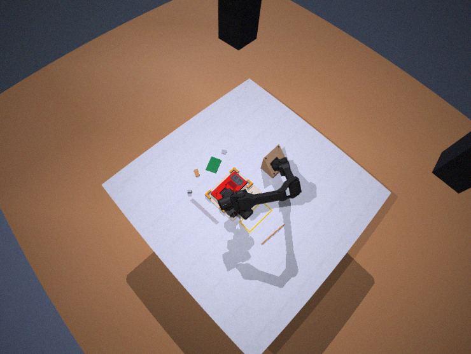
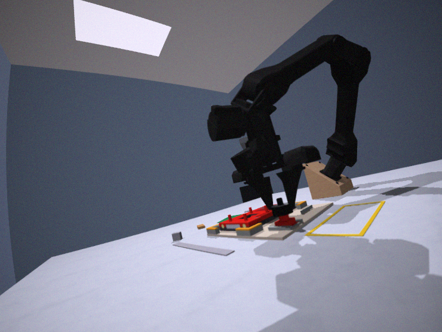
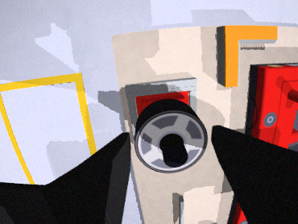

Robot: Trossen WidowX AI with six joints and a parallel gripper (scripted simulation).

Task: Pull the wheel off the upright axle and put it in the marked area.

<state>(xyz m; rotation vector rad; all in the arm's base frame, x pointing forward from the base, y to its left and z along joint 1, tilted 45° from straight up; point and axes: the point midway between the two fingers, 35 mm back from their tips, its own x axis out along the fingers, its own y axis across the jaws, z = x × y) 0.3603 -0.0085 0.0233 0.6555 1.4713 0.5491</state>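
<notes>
My gripper tip is now 1 cm above the black axle. Also, from my gripper tip: wheel right at my gripper tip; wooden stick 4 cm behind, 24 cm to the left, 4 cm below; grey strip 13 cm ahead, 13 cm to the right, 4 cm below.
</notes>
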